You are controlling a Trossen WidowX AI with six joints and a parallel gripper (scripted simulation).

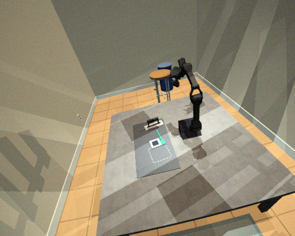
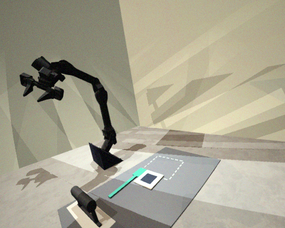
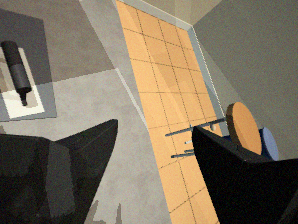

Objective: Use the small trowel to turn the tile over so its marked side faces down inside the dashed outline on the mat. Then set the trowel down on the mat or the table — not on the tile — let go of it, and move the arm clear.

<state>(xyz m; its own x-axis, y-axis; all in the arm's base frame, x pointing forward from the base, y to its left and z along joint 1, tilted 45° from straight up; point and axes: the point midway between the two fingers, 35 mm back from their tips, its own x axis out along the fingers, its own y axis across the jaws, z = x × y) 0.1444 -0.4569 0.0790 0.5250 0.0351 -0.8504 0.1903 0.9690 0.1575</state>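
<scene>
My gripper tip is 26 cm short of the black-handled float, 9 cm to the right of it and 39 cm above it. Round my gripper tip: grey mat 27 cm ahead, 33 cm to the left, 45 cm below; then tile 24 cm ahead, 35 cm to the left, 42 cm below; then green trowel 18 cm ahead, 30 cm to the left, 42 cm below.
</scene>
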